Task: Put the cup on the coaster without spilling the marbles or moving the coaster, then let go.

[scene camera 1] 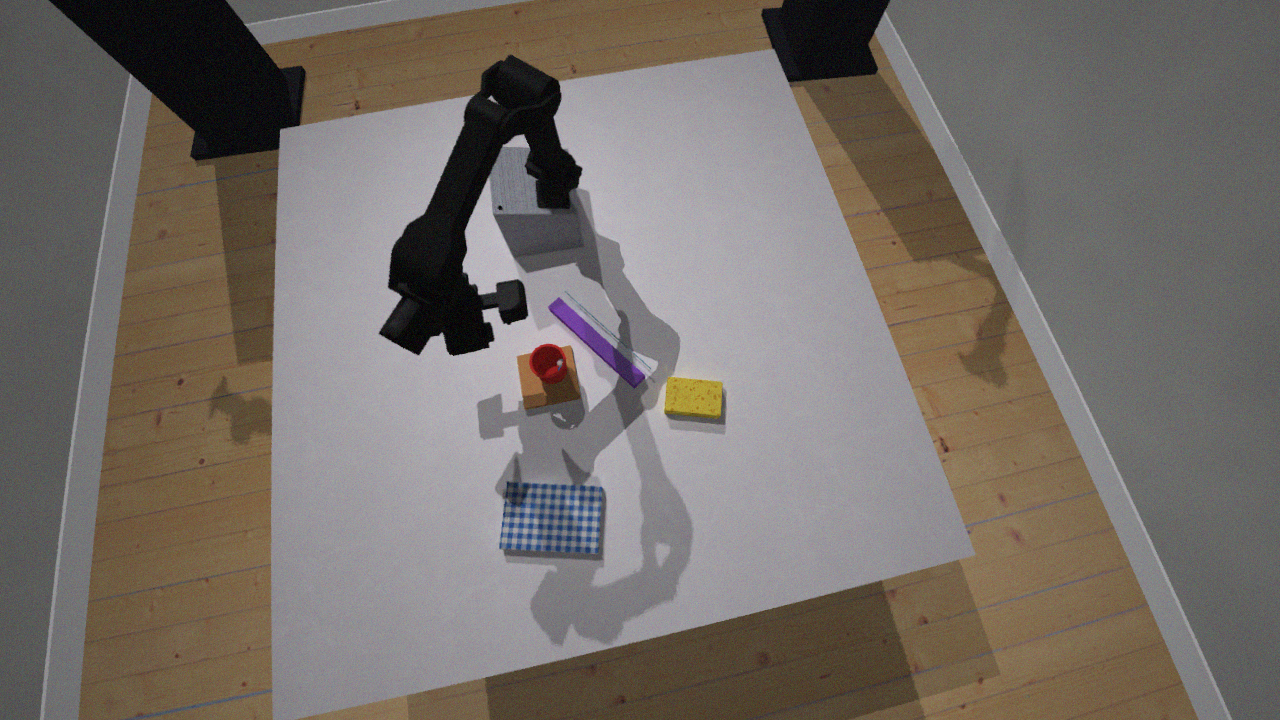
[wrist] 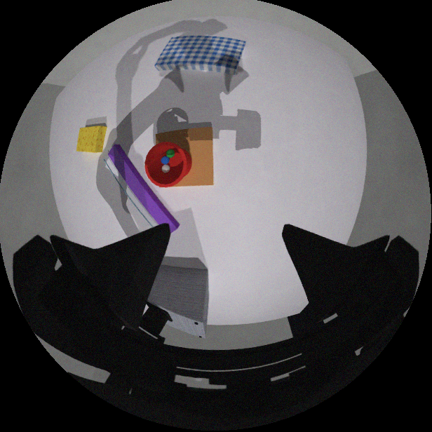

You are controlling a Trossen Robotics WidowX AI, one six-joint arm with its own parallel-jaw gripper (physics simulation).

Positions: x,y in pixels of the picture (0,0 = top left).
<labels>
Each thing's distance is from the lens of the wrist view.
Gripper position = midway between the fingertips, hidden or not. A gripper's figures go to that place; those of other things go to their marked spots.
my gripper (wrist: 228,230): 10 cm
orange-brown square coaster (wrist: 197,142): 26 cm
</labels>
